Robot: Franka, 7 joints.
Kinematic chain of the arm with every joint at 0, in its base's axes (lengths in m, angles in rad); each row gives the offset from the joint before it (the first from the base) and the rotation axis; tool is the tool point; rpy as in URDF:
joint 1: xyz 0 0 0.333 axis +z
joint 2: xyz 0 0 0 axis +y
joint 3: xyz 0 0 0.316 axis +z
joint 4: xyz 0.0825 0 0 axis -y
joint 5: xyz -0.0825 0 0.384 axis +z
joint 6: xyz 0 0 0 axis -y
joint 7: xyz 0.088 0 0 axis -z
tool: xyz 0 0 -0.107 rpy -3.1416 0 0
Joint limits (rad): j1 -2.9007..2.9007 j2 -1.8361..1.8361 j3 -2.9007..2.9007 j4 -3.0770..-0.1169 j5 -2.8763..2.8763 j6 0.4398..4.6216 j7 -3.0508..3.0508
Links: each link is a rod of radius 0.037 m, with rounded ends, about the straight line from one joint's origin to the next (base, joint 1, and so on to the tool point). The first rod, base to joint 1, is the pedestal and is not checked.
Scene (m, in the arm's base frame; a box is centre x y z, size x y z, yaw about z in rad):
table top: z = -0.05
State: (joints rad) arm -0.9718 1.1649 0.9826 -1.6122 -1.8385 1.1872 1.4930
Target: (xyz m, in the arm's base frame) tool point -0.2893 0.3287 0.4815
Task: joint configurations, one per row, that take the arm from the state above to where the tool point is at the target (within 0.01 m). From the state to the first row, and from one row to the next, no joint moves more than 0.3 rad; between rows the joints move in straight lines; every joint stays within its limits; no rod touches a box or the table.
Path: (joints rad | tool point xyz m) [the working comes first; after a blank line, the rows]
Joints at the target: 0.4123 0.8106 2.2502 -2.4754 -1.7058 1.5611 1.4930
Straight joint move there: clear.

1: -0.6950 1.0940 1.2361 -1.7848 -1.8120 1.2620 1.4930 | 0.6267 0.0782 0.2263
2: -0.4182 1.0232 1.4896 -1.9575 -1.7854 1.3368 1.4930 | 0.4856 0.3576 0.3222
3: -0.1414 0.9523 1.7432 -2.1301 -1.7589 1.4116 1.4930 | 0.2227 0.5090 0.4069
4: 0.1355 0.8814 1.9967 -2.3028 -1.7324 1.4863 1.4930 | -0.0686 0.4917 0.4634
5: 0.4123 0.8106 2.2502 -2.4754 -1.7058 1.5611 1.4930 | -0.2893 0.3287 0.4815

